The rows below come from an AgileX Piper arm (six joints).
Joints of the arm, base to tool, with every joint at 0 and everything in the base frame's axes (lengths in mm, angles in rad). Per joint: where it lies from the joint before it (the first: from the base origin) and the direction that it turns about. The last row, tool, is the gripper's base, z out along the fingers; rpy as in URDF.
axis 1: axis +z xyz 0 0 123
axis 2: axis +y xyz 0 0 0
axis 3: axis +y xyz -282.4 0 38.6
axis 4: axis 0.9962 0 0.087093 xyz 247.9 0 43.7
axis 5: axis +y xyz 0 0 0
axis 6: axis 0.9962 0 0.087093 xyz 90.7 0 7.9
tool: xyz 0 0 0 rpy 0 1.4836 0
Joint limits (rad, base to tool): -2.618..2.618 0..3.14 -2.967..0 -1.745..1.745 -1.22..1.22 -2.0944..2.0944
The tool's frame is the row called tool.
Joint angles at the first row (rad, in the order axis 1, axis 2, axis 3, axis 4, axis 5, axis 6):
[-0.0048, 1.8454, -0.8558, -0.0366, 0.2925, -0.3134]
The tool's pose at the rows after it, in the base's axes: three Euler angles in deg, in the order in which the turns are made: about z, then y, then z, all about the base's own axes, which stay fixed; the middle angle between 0 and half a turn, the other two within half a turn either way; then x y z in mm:
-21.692, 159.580, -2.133, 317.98, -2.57, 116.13
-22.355, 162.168, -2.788, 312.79, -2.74, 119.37
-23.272, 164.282, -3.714, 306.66, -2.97, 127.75
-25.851, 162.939, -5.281, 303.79, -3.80, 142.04
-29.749, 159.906, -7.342, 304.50, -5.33, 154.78
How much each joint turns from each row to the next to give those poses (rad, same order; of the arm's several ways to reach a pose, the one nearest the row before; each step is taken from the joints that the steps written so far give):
[0.0000, -0.0011, 0.0000, 0.0000, 0.0210, 0.0000]
[-0.0001, -0.0161, 0.0000, 0.0000, 0.0613, -0.0010]
[0.0000, -0.0329, 0.0000, -0.0011, 0.0701, 0.0000]
[0.0001, -0.0490, 0.0000, -0.0187, 0.0265, -0.0030]
[-0.0001, -0.0382, -0.0034, -0.0384, -0.0087, -0.0011]

